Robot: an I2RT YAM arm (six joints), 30 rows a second.
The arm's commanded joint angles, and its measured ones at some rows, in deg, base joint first. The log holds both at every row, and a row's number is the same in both.
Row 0, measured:
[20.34 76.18 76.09 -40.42 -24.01 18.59]
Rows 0 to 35, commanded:
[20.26 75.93 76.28 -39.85 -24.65 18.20]
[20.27 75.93 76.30 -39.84 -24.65 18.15]
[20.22 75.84 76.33 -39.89 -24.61 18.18]
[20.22 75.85 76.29 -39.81 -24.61 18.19]
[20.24 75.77 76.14 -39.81 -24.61 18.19]
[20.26 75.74 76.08 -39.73 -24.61 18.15]
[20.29 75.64 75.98 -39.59 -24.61 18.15]
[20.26 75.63 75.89 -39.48 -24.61 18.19]
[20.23 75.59 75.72 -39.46 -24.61 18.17]
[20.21 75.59 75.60 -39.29 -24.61 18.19]
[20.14 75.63 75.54 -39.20 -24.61 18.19]
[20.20 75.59 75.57 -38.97 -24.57 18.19]
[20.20 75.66 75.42 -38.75 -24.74 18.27]
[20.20 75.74 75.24 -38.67 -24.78 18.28]
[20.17 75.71 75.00 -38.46 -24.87 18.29]
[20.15 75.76 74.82 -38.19 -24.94 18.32]
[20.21 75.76 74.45 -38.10 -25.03 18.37]
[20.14 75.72 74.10 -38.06 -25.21 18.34]
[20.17 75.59 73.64 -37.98 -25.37 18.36]
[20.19 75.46 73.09 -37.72 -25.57 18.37]
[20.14 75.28 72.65 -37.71 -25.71 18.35]
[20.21 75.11 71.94 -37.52 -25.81 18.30]
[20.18 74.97 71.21 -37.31 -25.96 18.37]
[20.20 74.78 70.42 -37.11 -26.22 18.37]
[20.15 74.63 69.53 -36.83 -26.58 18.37]
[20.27 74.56 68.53 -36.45 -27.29 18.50]
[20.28 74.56 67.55 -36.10 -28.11 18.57]
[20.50 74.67 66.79 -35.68 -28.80 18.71]
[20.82 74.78 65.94 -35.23 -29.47 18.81]
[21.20 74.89 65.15 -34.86 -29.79 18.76]
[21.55 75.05 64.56 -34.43 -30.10 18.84]
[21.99 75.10 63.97 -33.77 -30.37 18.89]
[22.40 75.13 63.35 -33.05 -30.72 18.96]
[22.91 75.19 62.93 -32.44 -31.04 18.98]
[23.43 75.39 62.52 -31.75 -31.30 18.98]
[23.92 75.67 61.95 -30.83 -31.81 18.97]
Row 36, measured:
[22.74 75.75 63.37 -34.02 -29.19 18.74]
